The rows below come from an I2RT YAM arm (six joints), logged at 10 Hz.
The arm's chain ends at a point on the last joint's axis. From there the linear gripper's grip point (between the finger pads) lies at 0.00 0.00 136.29 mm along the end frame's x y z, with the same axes.
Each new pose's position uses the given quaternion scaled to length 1; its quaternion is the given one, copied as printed.
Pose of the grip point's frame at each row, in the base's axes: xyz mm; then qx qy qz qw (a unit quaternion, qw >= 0):
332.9, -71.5, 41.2, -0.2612, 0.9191, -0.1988, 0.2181
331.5, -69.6, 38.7, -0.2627, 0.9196, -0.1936, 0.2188
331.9, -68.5, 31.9, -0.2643, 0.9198, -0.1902, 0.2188
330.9, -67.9, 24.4, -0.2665, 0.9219, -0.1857, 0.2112
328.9, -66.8, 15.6, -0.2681, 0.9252, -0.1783, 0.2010
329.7, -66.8, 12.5, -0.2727, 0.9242, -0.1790, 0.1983
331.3, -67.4, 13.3, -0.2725, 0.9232, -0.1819, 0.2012
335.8, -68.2, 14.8, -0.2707, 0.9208, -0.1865, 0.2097
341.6, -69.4, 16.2, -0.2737, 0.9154, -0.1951, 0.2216
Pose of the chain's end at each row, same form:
264.1, -37.2, 153.8, -0.2612, 0.9191, -0.1988, 0.2181
262.8, -36.7, 151.7, -0.2627, 0.9196, -0.1936, 0.2188
263.3, -36.6, 145.3, -0.2643, 0.9198, -0.1902, 0.2188
264.3, -36.6, 139.1, -0.2665, 0.9219, -0.1857, 0.2112
265.2, -36.5, 132.2, -0.2681, 0.9252, -0.1783, 0.2010
266.4, -36.4, 129.3, -0.2727, 0.9242, -0.1790, 0.1983
267.2, -36.6, 129.5, -0.2725, 0.9232, -0.1819, 0.2012
269.4, -36.9, 129.6, -0.2707, 0.9208, -0.1865, 0.2097
271.8, -37.3, 128.7, -0.2737, 0.9154, -0.1951, 0.2216

